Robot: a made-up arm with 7 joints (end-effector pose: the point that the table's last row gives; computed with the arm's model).
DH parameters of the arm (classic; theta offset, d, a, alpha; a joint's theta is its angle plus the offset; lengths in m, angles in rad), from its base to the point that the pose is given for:
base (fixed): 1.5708 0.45 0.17 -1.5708
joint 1: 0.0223 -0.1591 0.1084 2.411
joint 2: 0 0.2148 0.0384 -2.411
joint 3: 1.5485 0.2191 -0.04 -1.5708
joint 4: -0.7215 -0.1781 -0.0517 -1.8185
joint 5: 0 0.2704 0.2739 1.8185
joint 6: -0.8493 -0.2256 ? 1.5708
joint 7: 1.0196 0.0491 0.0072 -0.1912
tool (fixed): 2.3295 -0.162 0 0
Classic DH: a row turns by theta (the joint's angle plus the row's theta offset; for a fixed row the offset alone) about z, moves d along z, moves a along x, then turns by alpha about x.
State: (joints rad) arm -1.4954 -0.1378 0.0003 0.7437 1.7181 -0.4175 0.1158
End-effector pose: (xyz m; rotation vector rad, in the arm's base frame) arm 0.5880 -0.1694 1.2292 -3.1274 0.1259 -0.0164
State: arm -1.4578 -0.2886 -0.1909 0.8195 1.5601 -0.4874 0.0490
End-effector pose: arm 0.6169 -0.1712 1.2409 3.0398 -0.2078 -0.0264
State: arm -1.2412 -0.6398 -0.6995 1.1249 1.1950 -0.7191 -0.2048
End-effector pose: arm 0.6369 -0.1381 1.2939 2.6288 -0.4085 -0.1726
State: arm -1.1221 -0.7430 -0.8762 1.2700 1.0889 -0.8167 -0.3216
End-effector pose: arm 0.6153 -0.1048 1.3246 2.4523 -0.4742 -0.2423
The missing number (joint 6, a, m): -0.21
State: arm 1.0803 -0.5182 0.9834 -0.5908 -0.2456 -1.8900 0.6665
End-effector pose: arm -0.2951 -0.0666 0.2178 0.0976 0.9207 -2.1704
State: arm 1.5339 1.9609 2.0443 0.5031 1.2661 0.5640 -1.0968
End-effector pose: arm 0.0974 0.3703 -0.1518 0.1487 -0.4568 0.1802
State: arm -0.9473 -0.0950 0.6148 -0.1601 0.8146 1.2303 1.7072
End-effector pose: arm 0.4266 0.5652 0.6680 -0.3003 -0.4554 0.8845
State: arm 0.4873 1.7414 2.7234 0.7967 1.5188 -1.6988 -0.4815
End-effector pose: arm 0.2839 0.4896 -0.2520 -0.6857 0.7769 0.2243
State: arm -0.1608 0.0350 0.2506 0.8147 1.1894 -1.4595 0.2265
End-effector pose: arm 0.3174 1.0768 0.6933 1.2835 0.8340 0.8937
